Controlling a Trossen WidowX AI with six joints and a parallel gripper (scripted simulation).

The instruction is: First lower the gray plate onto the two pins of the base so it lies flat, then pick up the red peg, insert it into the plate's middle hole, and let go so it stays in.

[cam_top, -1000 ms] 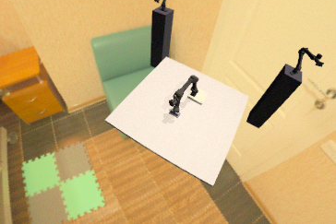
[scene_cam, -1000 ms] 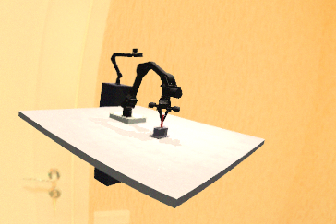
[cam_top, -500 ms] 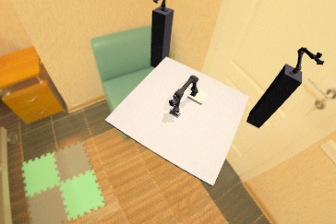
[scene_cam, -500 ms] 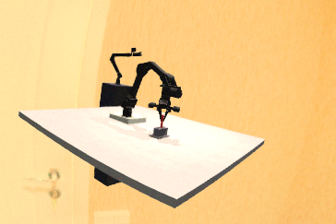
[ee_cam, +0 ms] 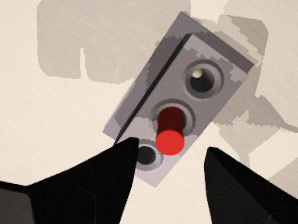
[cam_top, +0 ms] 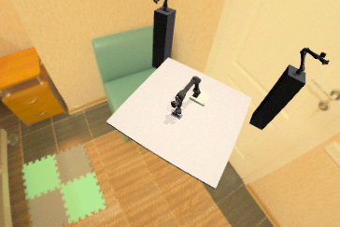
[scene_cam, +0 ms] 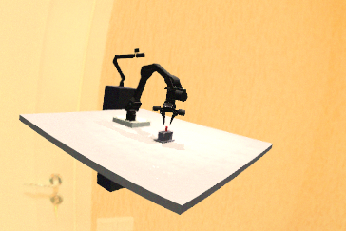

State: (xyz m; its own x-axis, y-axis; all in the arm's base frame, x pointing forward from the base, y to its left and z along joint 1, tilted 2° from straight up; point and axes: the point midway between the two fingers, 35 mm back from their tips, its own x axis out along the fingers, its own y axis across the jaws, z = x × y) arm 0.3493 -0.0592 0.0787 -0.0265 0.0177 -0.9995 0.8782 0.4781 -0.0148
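Now: the gray plate 50 mm below my gripper tip. From my gripper tip the other things lie so: gray base: 90 mm below.
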